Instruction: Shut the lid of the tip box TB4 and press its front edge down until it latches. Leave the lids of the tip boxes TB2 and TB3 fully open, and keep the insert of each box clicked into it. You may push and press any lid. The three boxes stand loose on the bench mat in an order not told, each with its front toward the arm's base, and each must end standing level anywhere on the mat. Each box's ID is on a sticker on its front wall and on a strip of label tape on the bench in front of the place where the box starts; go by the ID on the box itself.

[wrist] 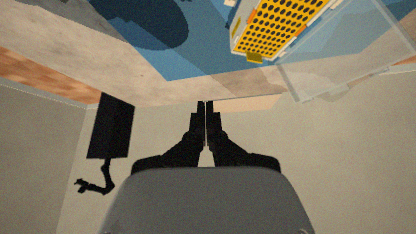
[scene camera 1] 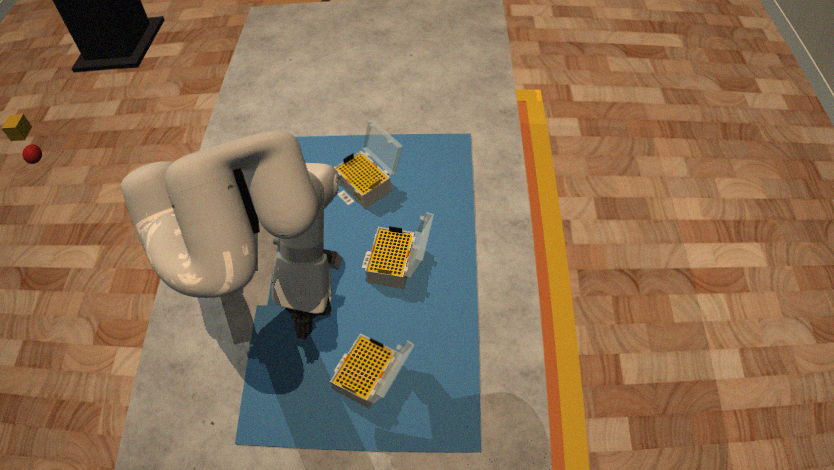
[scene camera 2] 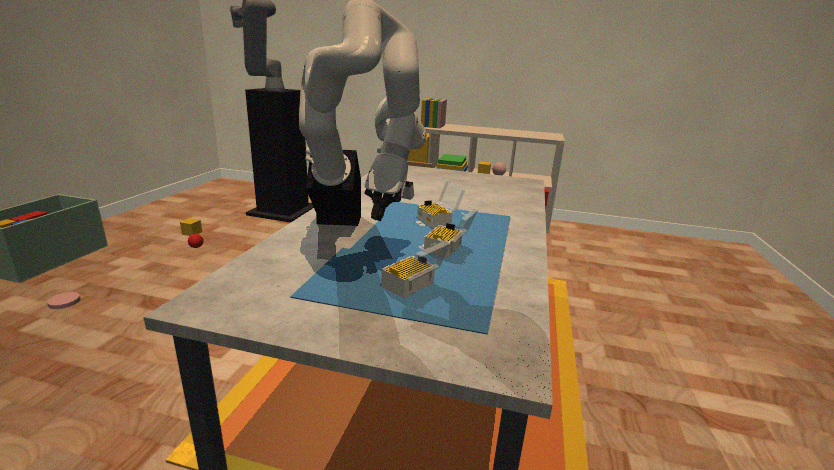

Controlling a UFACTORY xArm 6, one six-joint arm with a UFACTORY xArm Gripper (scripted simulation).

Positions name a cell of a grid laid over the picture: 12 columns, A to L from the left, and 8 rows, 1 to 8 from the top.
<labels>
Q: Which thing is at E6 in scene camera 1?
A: My gripper.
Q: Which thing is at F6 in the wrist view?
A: My gripper.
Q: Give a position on a blue bench mat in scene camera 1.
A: At G7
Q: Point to a tip box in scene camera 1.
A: F4
</labels>
